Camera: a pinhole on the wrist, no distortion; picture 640 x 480 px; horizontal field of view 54.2 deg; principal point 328.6 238.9 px. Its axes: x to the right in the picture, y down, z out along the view. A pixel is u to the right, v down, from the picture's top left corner.
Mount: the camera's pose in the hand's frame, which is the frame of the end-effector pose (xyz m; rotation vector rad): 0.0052 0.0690 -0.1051 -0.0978 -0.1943 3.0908
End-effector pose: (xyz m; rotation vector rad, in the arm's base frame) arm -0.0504 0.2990 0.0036 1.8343 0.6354 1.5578
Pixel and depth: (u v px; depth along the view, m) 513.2 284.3 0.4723
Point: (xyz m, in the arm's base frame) 0.2642 0.1349 -0.1526
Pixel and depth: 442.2 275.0 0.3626
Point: 0.1770 0.1938 -0.0715
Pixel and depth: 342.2 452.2 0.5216
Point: 0.3298 0.3187 -0.1896
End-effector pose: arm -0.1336 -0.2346 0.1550 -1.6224 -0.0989 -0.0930
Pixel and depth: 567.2 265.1 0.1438
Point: -0.1866 -0.2044 0.0987
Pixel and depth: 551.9 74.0 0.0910
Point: -0.1555 -0.2532 0.0695
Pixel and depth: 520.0 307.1 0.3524
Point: -0.2607 -0.0029 0.1347
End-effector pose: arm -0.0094 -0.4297 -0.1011 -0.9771 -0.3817 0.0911
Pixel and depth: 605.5 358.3 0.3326
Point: -0.2401 -0.3223 -0.0201
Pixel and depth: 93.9 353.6 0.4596
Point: -0.0076 -0.1627 0.1781
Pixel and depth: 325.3 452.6 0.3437
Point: -0.1150 -0.3109 0.0773
